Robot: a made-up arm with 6 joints.
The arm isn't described. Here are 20 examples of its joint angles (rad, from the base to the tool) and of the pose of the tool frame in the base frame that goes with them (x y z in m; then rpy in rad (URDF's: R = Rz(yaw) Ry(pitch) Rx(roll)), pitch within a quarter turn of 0, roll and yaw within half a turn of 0).
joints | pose
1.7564 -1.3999 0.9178 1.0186 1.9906 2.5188 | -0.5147 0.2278 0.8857 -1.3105 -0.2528 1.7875
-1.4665 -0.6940 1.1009 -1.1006 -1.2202 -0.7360 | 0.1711 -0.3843 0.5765 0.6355 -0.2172 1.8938
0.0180 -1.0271 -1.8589 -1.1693 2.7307 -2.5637 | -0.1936 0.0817 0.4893 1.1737 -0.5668 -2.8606
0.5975 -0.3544 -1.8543 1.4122 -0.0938 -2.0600 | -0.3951 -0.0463 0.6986 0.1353 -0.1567 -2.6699
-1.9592 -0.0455 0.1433 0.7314 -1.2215 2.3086 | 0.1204 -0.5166 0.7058 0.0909 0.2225 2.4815
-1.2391 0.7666 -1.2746 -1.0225 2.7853 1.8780 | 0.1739 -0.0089 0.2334 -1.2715 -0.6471 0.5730
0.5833 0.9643 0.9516 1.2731 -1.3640 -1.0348 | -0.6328 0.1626 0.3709 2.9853 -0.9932 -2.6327
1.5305 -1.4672 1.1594 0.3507 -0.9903 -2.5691 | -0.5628 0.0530 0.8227 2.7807 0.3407 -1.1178
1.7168 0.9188 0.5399 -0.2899 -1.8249 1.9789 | -0.5119 0.2796 0.7806 2.8961 0.2224 -2.5096
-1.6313 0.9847 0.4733 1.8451 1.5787 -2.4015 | 0.3813 -0.3822 0.6874 0.8310 -0.8270 -2.6598
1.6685 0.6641 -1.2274 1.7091 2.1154 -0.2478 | -0.3401 0.2488 0.9035 2.6811 -0.8184 2.6964
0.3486 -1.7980 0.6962 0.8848 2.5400 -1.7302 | -0.5627 0.0745 0.4464 -0.0307 -0.9442 1.6308
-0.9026 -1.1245 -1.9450 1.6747 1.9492 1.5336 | -0.1764 -0.3265 0.1486 -0.4866 0.7629 2.7738
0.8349 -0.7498 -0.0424 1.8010 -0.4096 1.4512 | -0.3860 -0.0851 0.6330 2.2874 0.5060 0.1248
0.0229 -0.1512 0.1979 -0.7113 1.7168 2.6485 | -0.1358 -0.1997 0.4003 1.6841 0.4274 -0.0457
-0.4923 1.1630 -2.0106 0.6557 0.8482 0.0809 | -0.2801 -0.1820 0.1051 2.9712 0.7290 -1.2055
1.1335 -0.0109 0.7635 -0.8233 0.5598 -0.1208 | -0.6240 0.2244 0.7240 -0.7183 -1.0776 1.1827
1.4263 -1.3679 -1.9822 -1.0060 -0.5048 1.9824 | -0.1221 0.1356 0.9006 2.2028 -0.2445 1.3001
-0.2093 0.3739 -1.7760 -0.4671 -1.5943 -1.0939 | 0.0004 0.0477 0.1778 -0.8826 1.1420 -1.1290
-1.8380 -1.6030 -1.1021 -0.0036 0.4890 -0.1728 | 0.3016 -0.2473 0.2488 -1.7601 0.1198 0.2958
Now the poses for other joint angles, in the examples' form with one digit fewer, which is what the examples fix.
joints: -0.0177 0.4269 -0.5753 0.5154 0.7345 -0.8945
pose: -0.339 -0.241 0.362 0.084 0.439 -2.917
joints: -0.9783 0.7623 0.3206 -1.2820 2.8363 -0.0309
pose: -0.129 -0.214 0.349 -0.090 0.726 2.171
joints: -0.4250 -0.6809 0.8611 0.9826 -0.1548 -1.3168
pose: -0.150 -0.102 -0.107 -2.331 0.259 1.718
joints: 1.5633 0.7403 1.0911 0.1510 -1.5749 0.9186
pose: -0.565 0.273 0.990 1.948 -0.347 -2.386
